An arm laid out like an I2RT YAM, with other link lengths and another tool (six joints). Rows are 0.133 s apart.
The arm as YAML. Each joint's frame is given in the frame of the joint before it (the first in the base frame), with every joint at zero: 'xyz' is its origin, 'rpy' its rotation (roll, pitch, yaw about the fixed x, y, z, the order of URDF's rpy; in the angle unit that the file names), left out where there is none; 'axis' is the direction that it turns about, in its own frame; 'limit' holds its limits. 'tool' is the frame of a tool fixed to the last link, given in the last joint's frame.
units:
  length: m
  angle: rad
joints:
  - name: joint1
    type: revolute
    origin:
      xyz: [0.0, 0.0, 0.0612]
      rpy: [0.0, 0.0, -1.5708]
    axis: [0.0, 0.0, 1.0]
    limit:
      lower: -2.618
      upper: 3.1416
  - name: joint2
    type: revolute
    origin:
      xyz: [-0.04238, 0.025, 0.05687]
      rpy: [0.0, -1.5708, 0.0]
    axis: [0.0, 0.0, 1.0]
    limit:
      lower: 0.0
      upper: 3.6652
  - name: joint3
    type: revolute
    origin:
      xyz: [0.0, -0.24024, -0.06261]
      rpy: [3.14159, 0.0, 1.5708]
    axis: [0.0, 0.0, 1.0]
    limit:
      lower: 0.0
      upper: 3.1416
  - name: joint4
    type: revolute
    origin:
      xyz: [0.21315, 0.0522, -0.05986]
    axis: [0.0, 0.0, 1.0]
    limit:
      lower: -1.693
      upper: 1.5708
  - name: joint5
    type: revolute
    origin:
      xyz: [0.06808, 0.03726, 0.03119]
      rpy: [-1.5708, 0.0, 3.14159]
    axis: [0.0, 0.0, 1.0]
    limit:
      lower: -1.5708
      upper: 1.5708
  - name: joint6
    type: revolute
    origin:
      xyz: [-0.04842, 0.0, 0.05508]
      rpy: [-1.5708, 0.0, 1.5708]
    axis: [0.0, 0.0, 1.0]
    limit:
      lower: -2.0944
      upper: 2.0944
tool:
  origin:
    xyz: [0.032, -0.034, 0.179]
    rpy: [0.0, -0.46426, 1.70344]
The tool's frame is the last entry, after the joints.
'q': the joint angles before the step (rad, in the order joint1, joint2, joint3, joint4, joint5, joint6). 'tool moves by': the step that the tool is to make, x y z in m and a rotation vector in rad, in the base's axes. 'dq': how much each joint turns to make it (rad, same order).
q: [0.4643, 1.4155, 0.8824, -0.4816, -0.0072, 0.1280]
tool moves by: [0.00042, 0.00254, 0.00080, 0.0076, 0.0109, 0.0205]
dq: [-0.0102, 0.0164, 0.0187, -0.0091, -0.0260, -0.0200]
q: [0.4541, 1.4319, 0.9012, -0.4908, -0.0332, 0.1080]
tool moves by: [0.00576, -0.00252, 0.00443, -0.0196, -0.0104, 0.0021]
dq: [-0.0015, 0.0107, 0.0340, -0.0229, 0.0170, -0.0147]
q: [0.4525, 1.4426, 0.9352, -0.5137, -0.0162, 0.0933]
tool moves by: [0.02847, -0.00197, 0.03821, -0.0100, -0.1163, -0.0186]
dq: [0.0000, -0.0376, 0.0961, -0.0332, 0.0599, -0.0184]
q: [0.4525, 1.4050, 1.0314, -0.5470, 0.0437, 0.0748]
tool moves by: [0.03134, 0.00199, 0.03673, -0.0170, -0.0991, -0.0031]
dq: [0.0000, 0.0238, 0.1359, -0.0280, 0.0471, -0.0351]
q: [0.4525, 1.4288, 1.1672, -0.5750, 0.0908, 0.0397]
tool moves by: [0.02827, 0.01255, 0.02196, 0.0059, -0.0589, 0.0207]
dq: [0.0000, 0.0717, 0.1215, 0.0085, 0.0005, -0.0292]
